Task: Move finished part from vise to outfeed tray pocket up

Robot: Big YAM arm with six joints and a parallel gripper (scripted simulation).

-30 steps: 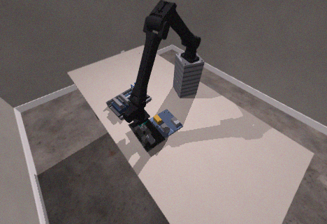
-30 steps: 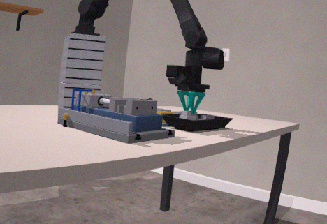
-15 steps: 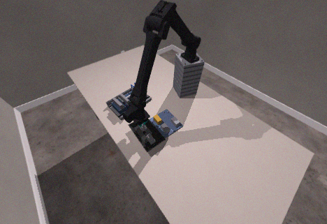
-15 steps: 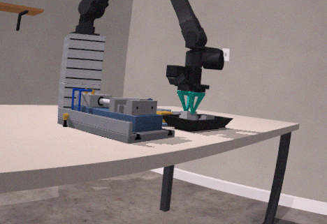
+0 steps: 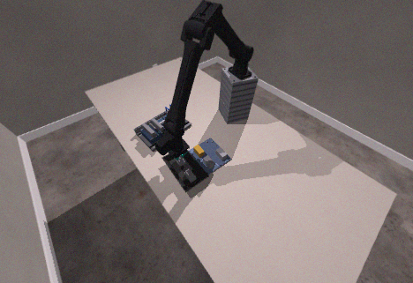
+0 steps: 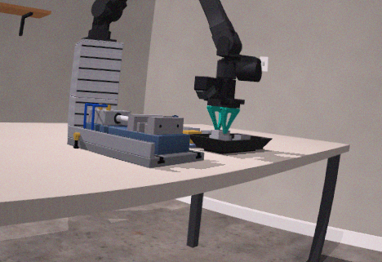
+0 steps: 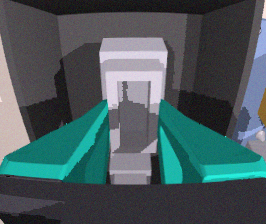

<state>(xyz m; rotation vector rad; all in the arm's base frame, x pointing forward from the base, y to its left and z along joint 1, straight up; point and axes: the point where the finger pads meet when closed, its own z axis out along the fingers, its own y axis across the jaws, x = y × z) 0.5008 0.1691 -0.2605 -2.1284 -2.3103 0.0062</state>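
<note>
The yellow block is 12 cm behind my hand and 4 cm below it. The rest, counted from my hand: blue fixture plate 17 cm behind, 6 cm below, 4 cm to the left.
</note>
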